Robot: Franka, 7 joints.
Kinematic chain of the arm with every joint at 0, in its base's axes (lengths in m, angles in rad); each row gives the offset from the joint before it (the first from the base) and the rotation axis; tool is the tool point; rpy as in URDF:
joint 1: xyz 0 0 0.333 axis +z
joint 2: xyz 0 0 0 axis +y
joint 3: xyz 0 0 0.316 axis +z
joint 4: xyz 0.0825 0 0 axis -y
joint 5: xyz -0.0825 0 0.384 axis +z
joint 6: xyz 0 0 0 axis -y
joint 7: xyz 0.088 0 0 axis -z
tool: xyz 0 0 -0.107 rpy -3.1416 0 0
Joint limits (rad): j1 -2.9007..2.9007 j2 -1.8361..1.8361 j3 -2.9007..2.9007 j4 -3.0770..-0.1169 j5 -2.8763..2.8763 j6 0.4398..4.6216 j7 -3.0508..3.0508
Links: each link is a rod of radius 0.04 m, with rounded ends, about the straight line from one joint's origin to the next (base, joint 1, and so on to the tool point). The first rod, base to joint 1, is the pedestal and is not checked.
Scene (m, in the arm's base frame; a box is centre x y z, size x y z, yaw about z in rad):
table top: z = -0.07
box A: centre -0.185 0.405 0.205 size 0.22 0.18 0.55 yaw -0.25
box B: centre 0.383 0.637 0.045 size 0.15 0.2 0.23 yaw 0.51
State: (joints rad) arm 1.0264 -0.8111 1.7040 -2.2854 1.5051 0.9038 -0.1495
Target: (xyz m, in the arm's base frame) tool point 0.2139 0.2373 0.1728
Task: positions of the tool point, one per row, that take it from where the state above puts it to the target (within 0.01 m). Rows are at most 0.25 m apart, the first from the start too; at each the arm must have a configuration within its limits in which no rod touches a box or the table.
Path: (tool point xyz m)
1: -0.4908 0.1002 0.3979
2: -0.4610 0.2144 0.5318
3: -0.3533 0.3338 0.6534
4: -0.1732 0.4228 0.7422
5: 0.0543 0.4507 0.7832
6: 0.0829 0.5127 0.6547
7: 0.1372 0.5196 0.5094
8: 0.1933 0.4658 0.3697
9: 0.2250 0.3630 0.2539
10: 0.2139 0.2373 0.1728

